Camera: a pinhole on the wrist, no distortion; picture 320 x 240 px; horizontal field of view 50.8 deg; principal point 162.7 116.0 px. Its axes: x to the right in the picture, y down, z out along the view. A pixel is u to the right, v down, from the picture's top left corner.
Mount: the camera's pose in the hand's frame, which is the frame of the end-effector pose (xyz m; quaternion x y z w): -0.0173 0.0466 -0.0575 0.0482 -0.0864 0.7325 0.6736
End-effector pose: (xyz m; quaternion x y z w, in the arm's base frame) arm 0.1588 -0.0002 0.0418 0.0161 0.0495 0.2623 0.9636
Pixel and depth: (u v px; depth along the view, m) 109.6 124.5 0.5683
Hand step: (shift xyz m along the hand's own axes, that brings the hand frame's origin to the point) -0.0497 -0.1510 0.4820
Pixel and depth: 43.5 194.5 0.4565
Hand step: -0.1298 -0.2071 0.3533
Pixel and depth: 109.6 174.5 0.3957
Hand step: -0.0983 -0.0955 0.3146
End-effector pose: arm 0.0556 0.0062 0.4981 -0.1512 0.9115 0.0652 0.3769
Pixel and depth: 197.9 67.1 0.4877
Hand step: 0.0263 0.0086 0.4345
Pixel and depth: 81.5 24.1 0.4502
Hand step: 0.0938 -0.1362 0.3712
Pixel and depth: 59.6 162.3 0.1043
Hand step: -0.0335 -0.0057 0.0379
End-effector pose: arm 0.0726 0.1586 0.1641 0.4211 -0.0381 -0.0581 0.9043
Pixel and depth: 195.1 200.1 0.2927
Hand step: -0.1059 0.0124 0.2302
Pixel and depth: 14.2 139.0 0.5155
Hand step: -0.0559 -0.2771 0.4033
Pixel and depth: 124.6 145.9 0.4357
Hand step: -0.0714 -0.0880 0.3581
